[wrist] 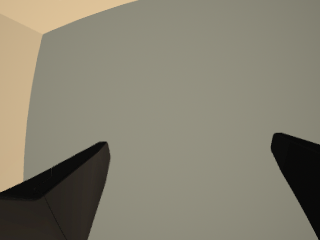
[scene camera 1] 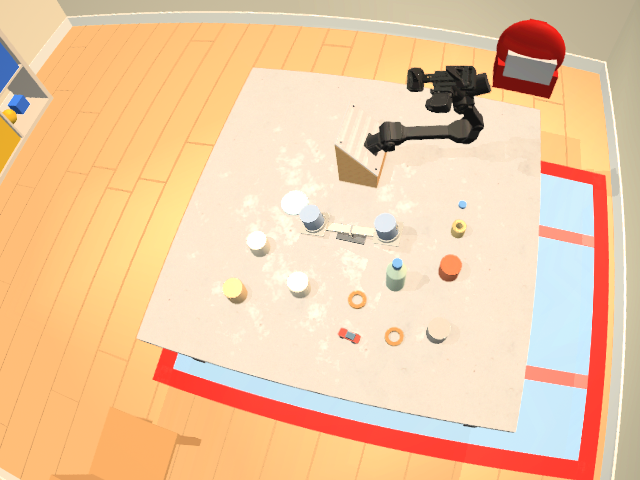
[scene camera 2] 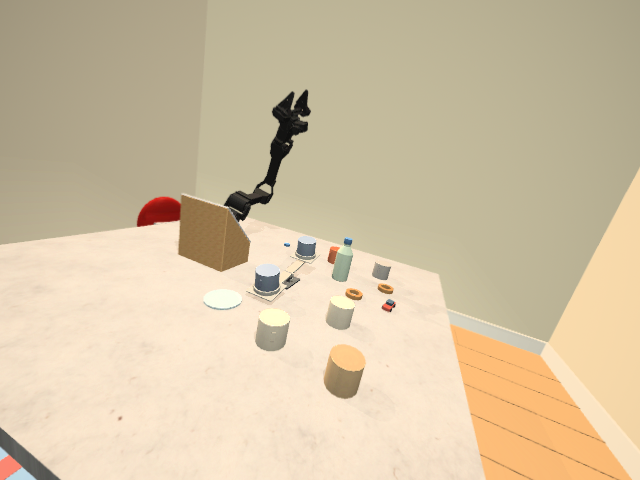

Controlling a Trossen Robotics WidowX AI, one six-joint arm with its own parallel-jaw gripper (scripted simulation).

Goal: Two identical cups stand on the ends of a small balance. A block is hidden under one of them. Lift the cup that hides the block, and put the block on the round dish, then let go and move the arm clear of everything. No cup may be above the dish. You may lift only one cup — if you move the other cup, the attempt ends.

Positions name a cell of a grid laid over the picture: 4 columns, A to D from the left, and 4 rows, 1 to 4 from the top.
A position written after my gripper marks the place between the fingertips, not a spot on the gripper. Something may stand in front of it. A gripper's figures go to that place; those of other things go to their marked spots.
Labels:
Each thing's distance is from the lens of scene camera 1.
my gripper (scene camera 1: C1): 1.17 m
balance beam (scene camera 1: C2): 1.61 m

